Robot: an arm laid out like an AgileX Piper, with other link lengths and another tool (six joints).
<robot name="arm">
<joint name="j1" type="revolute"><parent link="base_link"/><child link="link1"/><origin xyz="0 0 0.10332" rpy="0 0 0"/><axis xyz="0 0 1"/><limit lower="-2.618" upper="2.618"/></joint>
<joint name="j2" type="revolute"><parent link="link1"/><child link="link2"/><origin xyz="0 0 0" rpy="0 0 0"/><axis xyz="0 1 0"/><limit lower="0" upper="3.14"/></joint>
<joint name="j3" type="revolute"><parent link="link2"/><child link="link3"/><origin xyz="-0.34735 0 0.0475" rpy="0 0 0"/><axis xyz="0 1 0"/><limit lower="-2.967" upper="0"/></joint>
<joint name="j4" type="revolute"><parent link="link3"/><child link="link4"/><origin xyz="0.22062 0 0.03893" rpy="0 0 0"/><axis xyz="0.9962 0 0.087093"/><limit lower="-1.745" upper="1.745"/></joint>
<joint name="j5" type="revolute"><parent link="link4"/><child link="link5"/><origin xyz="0 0 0" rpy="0 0 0"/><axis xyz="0 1 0"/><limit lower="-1.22" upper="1.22"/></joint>
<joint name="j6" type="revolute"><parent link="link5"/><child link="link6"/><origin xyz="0.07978 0 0.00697" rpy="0 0 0"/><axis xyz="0.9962 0 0.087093"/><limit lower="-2.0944" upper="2.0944"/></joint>
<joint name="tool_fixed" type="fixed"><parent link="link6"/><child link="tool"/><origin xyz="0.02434 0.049 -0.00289" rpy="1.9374 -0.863 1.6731"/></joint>
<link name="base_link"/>
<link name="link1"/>
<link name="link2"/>
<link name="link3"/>
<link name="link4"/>
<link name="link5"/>
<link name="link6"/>
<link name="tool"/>
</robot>
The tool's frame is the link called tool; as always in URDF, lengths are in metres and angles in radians.
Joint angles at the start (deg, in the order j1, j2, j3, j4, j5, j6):
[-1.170 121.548 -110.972 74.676 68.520 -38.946]
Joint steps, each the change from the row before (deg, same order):
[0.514 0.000 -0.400 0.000 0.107 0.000]
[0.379 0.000 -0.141 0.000 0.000 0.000]
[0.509 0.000 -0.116 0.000 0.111 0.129]
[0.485 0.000 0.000 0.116 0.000 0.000]
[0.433 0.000 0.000 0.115 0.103 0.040]
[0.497 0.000 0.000 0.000 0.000 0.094]
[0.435 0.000 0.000 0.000 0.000 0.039]
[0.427 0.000 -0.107 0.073 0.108 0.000]
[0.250 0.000 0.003 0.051 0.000 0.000]
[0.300 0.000 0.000 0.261 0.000 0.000]
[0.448 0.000 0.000 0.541 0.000 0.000]
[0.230 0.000 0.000 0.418 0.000 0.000]
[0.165 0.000 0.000 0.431 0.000 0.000]
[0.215 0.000 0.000 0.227 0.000 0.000]
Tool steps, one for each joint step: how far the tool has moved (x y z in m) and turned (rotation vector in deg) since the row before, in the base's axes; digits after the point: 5 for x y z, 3 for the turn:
[-0.00119 0.00409 0.00162 0.004 -0.372 0.617]
[-0.00075 0.00300 0.00057 -0.001 -0.141 0.379]
[-0.00116 0.00402 0.00056 0.053 0.029 0.580]
[-0.00098 0.00381 0.00023 0.116 0.001 0.475]
[-0.00108 0.00340 0.00027 0.136 0.065 0.511]
[-0.00103 0.00389 0.00006 0.030 0.085 0.471]
[-0.00096 0.00340 0.00002 0.012 0.036 0.424]
[-0.00119 0.00333 0.00059 0.085 -0.076 0.525]
[-0.00058 0.00194 0.00009 0.051 0.005 0.246]
[-0.00068 0.00231 0.00052 0.260 0.013 0.278]
[-0.00100 0.00342 0.00108 0.538 0.031 0.403]
[-0.00050 0.00173 0.00083 0.416 0.026 0.195]
[-0.00034 0.00122 0.00086 0.429 0.029 0.129]
[-0.00051 0.00163 0.00045 0.226 0.016 0.196]

